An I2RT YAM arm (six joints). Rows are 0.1 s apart.
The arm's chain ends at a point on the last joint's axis. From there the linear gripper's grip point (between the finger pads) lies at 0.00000 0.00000 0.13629 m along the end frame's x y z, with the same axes.
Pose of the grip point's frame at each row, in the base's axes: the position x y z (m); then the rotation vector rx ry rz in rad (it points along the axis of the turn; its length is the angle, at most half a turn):
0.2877, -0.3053, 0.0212, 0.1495, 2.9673, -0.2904
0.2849, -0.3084, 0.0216, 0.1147, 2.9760, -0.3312
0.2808, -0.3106, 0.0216, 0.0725, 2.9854, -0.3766
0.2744, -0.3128, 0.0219, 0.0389, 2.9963, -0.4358
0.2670, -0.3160, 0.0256, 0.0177, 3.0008, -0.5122
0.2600, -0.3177, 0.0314, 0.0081, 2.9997, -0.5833
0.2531, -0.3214, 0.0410, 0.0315, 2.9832, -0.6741
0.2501, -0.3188, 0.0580, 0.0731, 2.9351, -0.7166
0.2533, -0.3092, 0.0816, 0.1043, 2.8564, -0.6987
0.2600, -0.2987, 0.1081, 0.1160, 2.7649, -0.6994
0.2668, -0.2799, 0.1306, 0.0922, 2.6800, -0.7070
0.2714, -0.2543, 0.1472, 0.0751, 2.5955, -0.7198
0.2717, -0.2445, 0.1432, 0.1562, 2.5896, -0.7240
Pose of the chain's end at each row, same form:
0.2679, -0.2780, 0.1533, 0.1495, 2.9673, -0.2904
0.2665, -0.2779, 0.1531, 0.1147, 2.9760, -0.3312
0.2639, -0.2765, 0.1525, 0.0725, 2.9854, -0.3766
0.2596, -0.2739, 0.1517, 0.0389, 2.9963, -0.4358
0.2542, -0.2708, 0.1535, 0.0177, 3.0008, -0.5122
0.2487, -0.2667, 0.1573, 0.0081, 2.9997, -0.5833
0.2427, -0.2628, 0.1636, 0.0315, 2.9832, -0.6741
0.2359, -0.2559, 0.1780, 0.0731, 2.9351, -0.7166
0.2294, -0.2460, 0.2000, 0.1043, 2.8564, -0.6987
0.2253, -0.2338, 0.2228, 0.1160, 2.7649, -0.6994
0.2216, -0.2134, 0.2406, 0.0922, 2.6800, -0.7070
0.2166, -0.1860, 0.2516, 0.0751, 2.5955, -0.7198
0.2190, -0.1741, 0.2473, 0.1562, 2.5896, -0.7240

